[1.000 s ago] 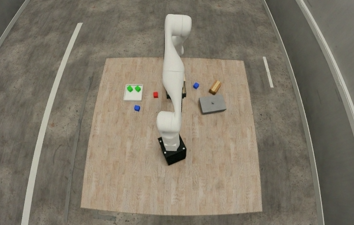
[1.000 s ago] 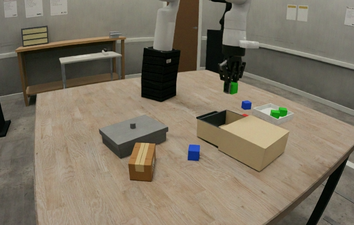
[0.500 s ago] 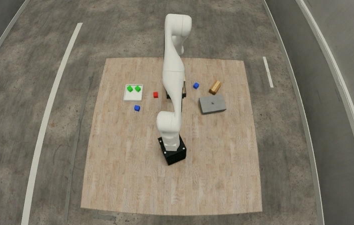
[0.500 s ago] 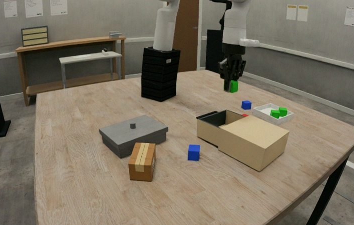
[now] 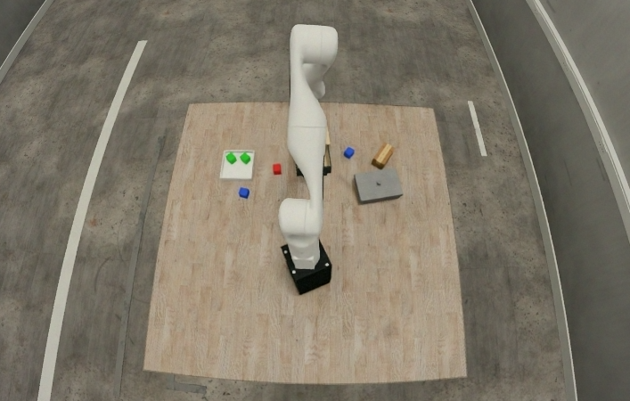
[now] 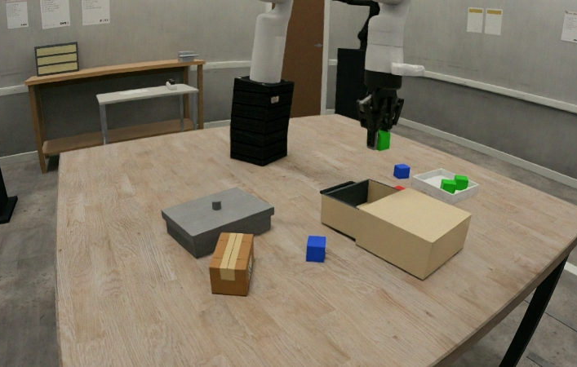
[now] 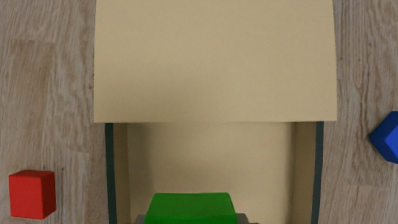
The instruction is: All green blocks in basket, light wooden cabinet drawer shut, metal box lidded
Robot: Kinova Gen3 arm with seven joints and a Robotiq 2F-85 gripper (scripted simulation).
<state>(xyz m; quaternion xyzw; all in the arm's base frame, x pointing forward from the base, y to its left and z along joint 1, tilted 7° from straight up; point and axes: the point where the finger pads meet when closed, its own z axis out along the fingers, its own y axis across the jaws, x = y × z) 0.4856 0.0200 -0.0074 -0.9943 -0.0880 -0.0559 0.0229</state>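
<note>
The white basket lies 32 cm to the left of my hand, 18 cm below it and 3 cm behind it. From my hand the other things lie so: light wooden cabinet: 15 cm below, 7 cm ahead; then red block: 17 cm below, 14 cm to the left, 4 cm behind; then drawer: 15 cm below, 2 cm to the right.
</note>
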